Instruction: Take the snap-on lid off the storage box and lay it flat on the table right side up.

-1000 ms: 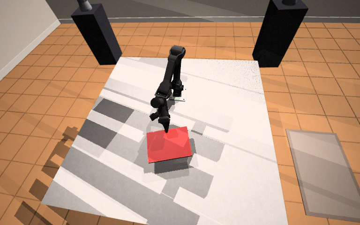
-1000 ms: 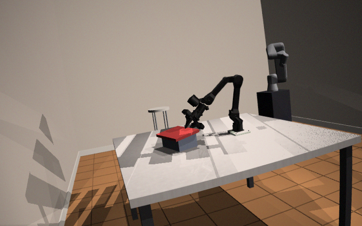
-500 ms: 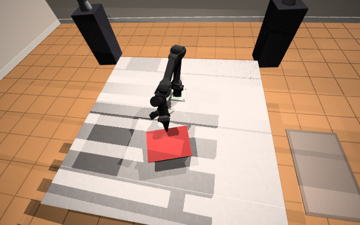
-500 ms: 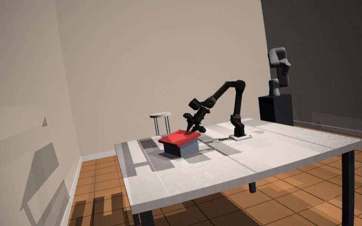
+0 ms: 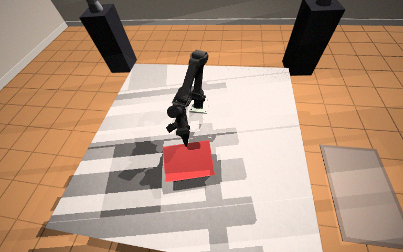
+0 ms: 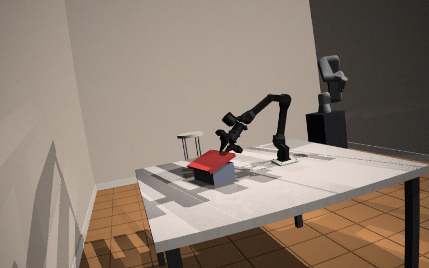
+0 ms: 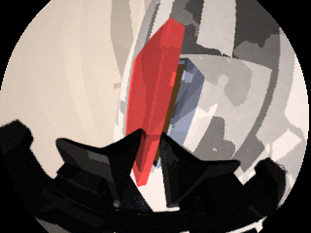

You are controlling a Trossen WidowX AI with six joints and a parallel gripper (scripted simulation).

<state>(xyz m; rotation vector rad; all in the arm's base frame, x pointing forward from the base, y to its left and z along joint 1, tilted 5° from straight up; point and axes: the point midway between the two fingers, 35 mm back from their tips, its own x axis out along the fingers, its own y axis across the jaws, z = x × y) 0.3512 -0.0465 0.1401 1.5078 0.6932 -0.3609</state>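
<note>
The red lid is 8 cm ahead of my gripper tip, 2 cm below it and 1 cm to the left of it. Round my gripper tip: blue-grey storage box (8 cm below, 6 cm ahead, 1 cm to the left).
</note>
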